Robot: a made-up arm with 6 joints.
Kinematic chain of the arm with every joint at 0, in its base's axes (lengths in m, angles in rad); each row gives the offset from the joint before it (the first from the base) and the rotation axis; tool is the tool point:
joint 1: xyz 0 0 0.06 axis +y
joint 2: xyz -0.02 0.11 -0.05 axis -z
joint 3: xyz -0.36 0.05 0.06 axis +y
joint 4: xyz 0 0.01 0.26 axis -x
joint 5: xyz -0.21 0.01 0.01 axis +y
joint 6: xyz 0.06 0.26 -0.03 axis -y
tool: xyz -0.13 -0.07 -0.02
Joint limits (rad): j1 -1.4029..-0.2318 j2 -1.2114..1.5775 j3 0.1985..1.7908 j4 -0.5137..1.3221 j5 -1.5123..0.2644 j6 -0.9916..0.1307
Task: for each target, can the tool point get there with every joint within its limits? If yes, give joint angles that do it. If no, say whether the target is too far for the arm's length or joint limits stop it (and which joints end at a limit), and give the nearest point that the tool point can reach.
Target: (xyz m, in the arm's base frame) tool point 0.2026 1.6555 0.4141
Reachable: no: too far | nearest point 0.0433 0.7560 0.3326 | short by 0.917 m
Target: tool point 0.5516 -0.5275 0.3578
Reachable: no: joint limits stop it (at a limit: joint 1, joint 2, joint 3, joint 6) | nearest point 0.1365 0.0023 0.2520 | short by 0.681 m
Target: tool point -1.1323 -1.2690 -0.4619
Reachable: no: too far | nearest point -0.5488 -0.3449 -0.1930 | short by 1.125 m
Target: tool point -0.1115 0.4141 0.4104
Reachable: yes | joints -0.5418 0.9638 1.2499 -0.0177 -0.8330 -0.7820
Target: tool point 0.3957 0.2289 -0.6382
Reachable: no: joint limits stop it (at a limit: joint 1, joint 3, joint 6) | nearest point -0.1815 0.2150 -0.4688 | short by 0.602 m
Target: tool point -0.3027 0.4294 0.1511
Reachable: yes | joints -0.8499 0.5363 1.4602 0.4951 -0.4822 -0.2468
